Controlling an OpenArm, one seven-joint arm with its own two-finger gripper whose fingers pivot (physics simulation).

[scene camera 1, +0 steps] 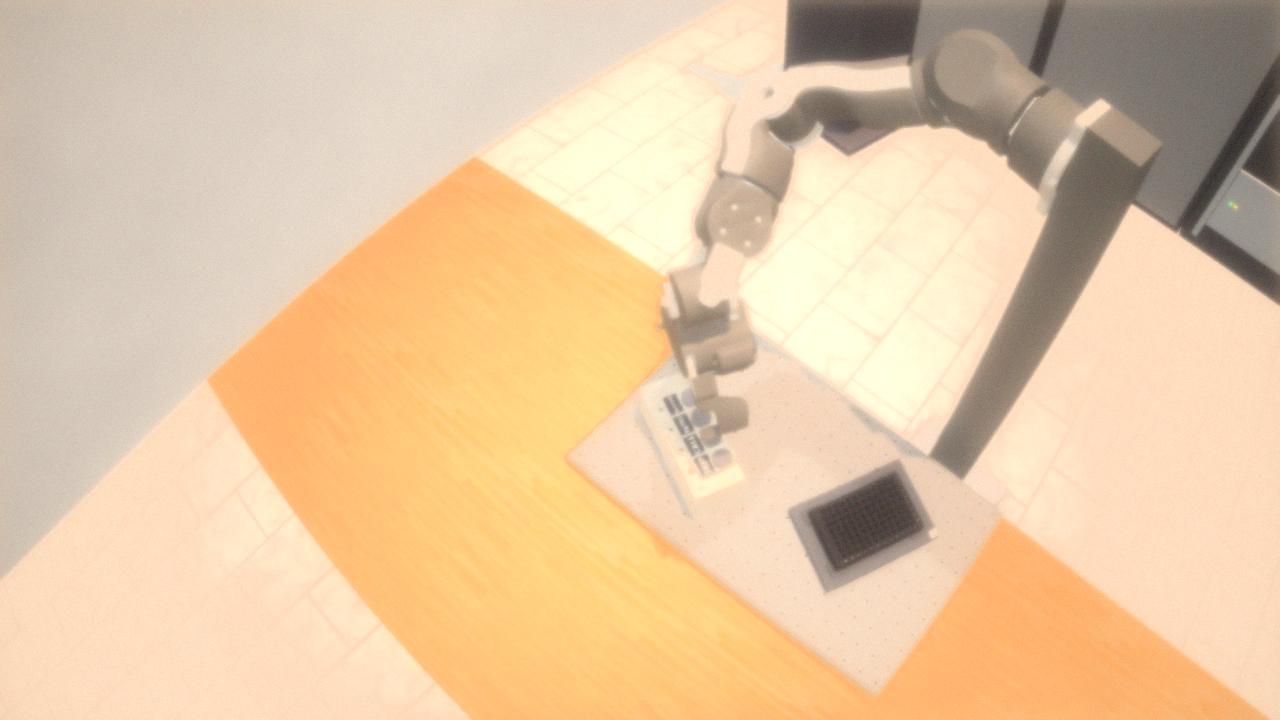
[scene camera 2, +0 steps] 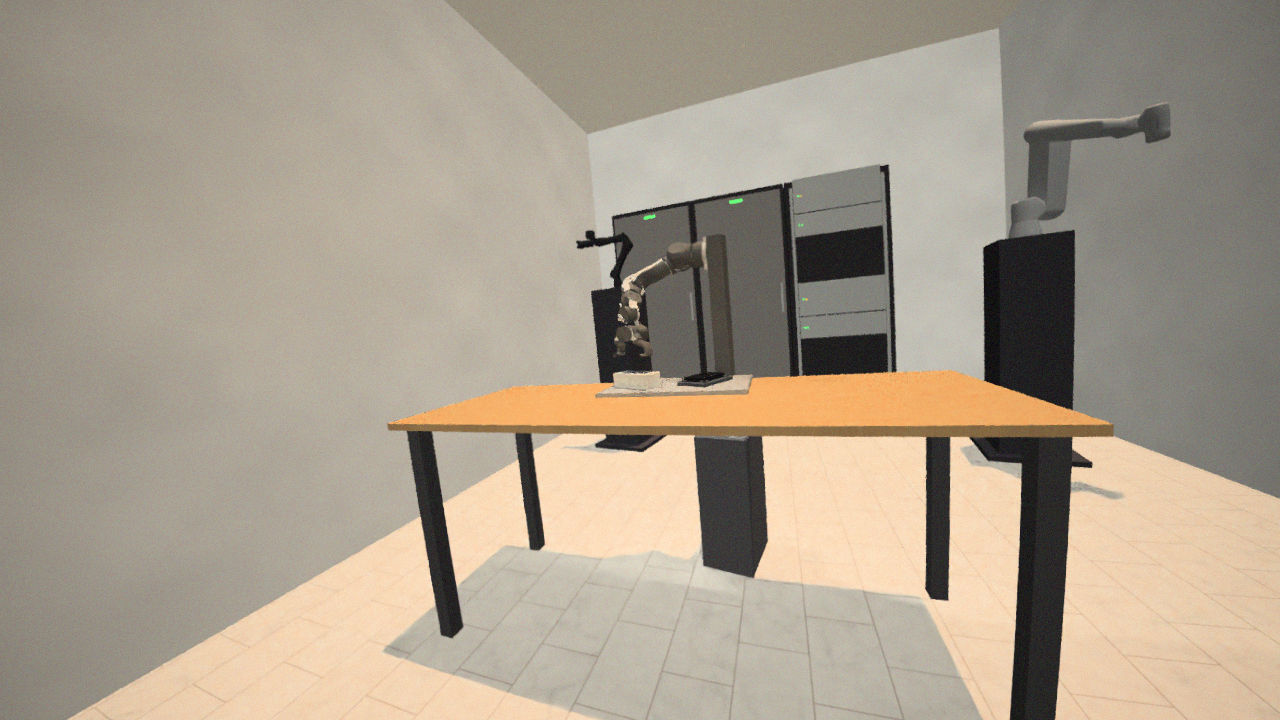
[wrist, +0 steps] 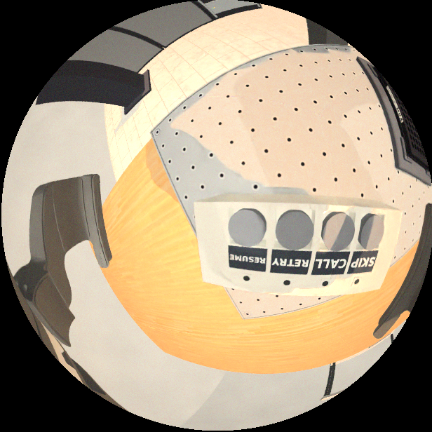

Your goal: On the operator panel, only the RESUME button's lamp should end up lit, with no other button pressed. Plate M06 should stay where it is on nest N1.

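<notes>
The cream operator panel (scene camera 1: 718,486) (scene camera 2: 636,380) (wrist: 215,250) has four round grey buttons in a row. In the wrist view these are RESUME (wrist: 247,226) at the left, RETRY (wrist: 294,229), CALL (wrist: 337,231) and SKIP (wrist: 371,229) at the right. The small lamp dots below the labels, such as the RESUME lamp (wrist: 246,278), look dark. My gripper (scene camera 1: 716,401) (scene camera 2: 632,351) (wrist: 226,257) is open and empty above the panel, its fingers wide to either side in the wrist view. Black plate M06 (scene camera 1: 868,519) (wrist: 412,122) sits on the dark grey nest N1 (scene camera 1: 813,555) (wrist: 400,160).
Panel and nest stand on a perforated light board (scene camera 1: 760,586) (scene camera 2: 738,385) (wrist: 280,120) on the orange table (scene camera 1: 402,358) (scene camera 2: 850,402). My arm's upright post (scene camera 1: 1038,331) (scene camera 2: 719,304) rises behind the board. Dark cabinets (scene camera 2: 742,286) and another arm (scene camera 2: 1049,170) are farther back.
</notes>
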